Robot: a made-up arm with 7 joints. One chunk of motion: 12 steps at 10 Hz.
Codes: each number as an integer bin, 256 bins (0 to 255) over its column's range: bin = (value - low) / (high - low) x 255, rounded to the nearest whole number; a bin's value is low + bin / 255 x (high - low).
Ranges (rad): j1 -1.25..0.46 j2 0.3..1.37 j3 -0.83..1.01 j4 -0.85..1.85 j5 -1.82..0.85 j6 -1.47..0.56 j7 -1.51..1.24
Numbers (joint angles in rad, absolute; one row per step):
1: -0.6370 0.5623 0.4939 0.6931 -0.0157 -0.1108 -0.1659
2: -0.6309 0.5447 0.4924 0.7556 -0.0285 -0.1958 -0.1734
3: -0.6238 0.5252 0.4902 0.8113 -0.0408 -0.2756 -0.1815
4: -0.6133 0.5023 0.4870 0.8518 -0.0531 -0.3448 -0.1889
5: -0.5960 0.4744 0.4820 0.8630 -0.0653 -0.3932 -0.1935
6: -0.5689 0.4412 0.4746 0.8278 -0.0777 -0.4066 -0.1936
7: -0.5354 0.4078 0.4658 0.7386 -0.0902 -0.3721 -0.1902
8: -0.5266 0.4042 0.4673 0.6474 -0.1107 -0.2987 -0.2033
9: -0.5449 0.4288 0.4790 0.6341 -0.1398 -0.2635 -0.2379
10: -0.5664 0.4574 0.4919 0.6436 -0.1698 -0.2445 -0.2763
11: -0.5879 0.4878 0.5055 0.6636 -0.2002 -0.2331 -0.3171
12: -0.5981 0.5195 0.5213 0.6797 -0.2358 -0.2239 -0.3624
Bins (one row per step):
1: 91 63 183 146 172 171 125
2: 92 58 183 152 171 160 124
3: 93 54 183 157 170 150 123
4: 95 48 183 161 169 141 123
5: 98 42 182 162 168 135 122
6: 102 34 181 158 166 134 122
7: 107 26 180 150 165 138 122
8: 108 25 180 141 163 147 121
9: 105 31 181 140 160 152 118
10: 102 38 183 141 158 154 114
11: 99 45 185 143 155 155 111
12: 97 52 187 144 151 157 106

